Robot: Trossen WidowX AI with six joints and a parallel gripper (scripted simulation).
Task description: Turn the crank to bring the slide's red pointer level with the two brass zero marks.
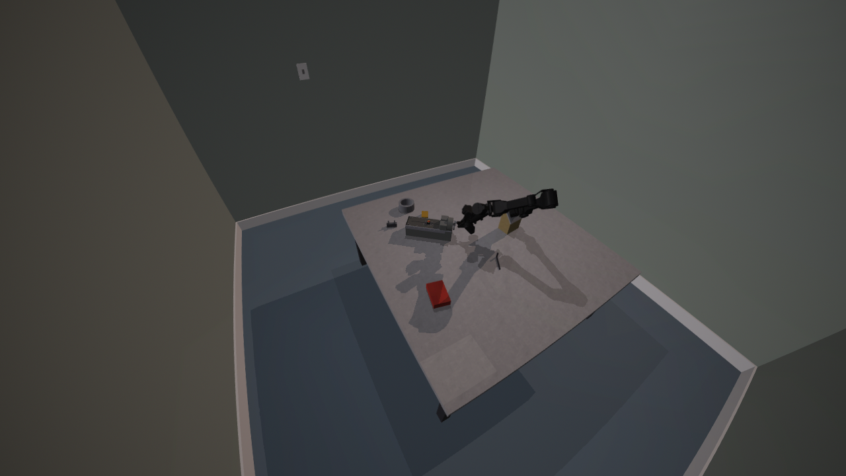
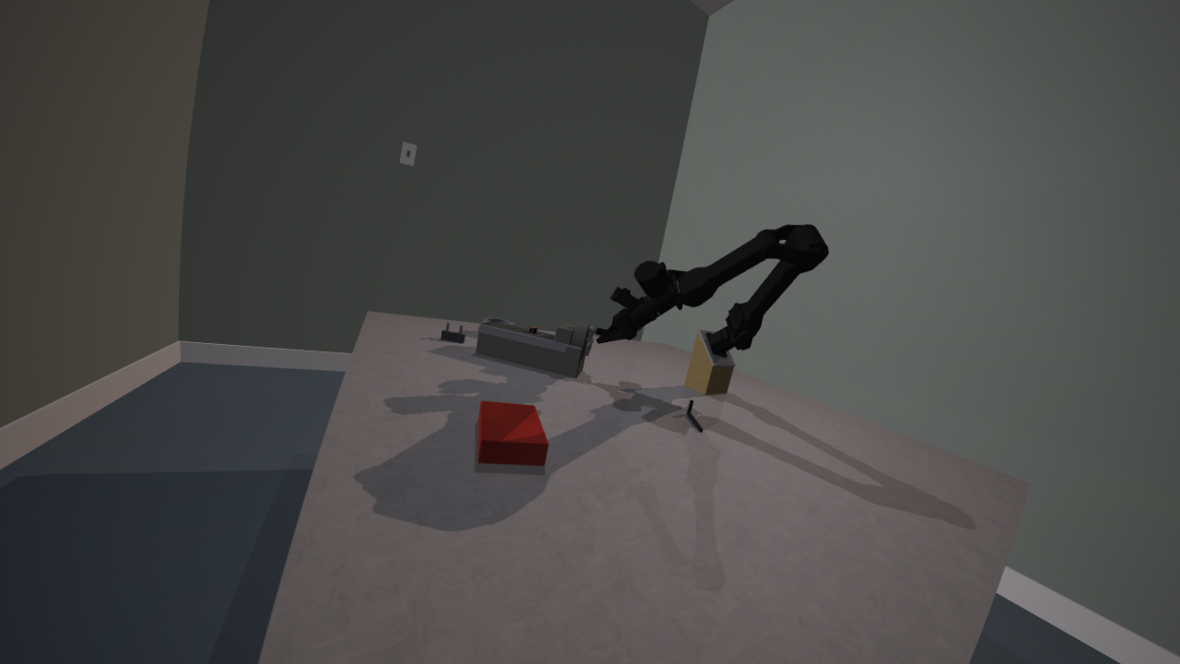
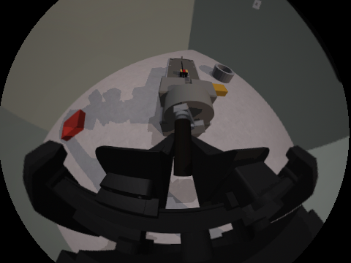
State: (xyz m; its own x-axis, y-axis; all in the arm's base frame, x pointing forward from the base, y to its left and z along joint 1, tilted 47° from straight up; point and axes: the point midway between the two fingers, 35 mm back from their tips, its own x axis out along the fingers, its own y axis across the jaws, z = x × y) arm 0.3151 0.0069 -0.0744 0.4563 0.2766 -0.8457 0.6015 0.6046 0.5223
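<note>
The black crank handle lies 20 mm above my gripper tip, 10 mm to the left of it and 10 mm behind it. Round my gripper tip: yellow block: 250 mm to the right, 80 mm below, 70 mm ahead; then red pointer: 120 mm ahead, 110 mm to the right, 10 mm below; then black bent key: 240 mm to the left, 110 mm behind, 80 mm below.
</note>
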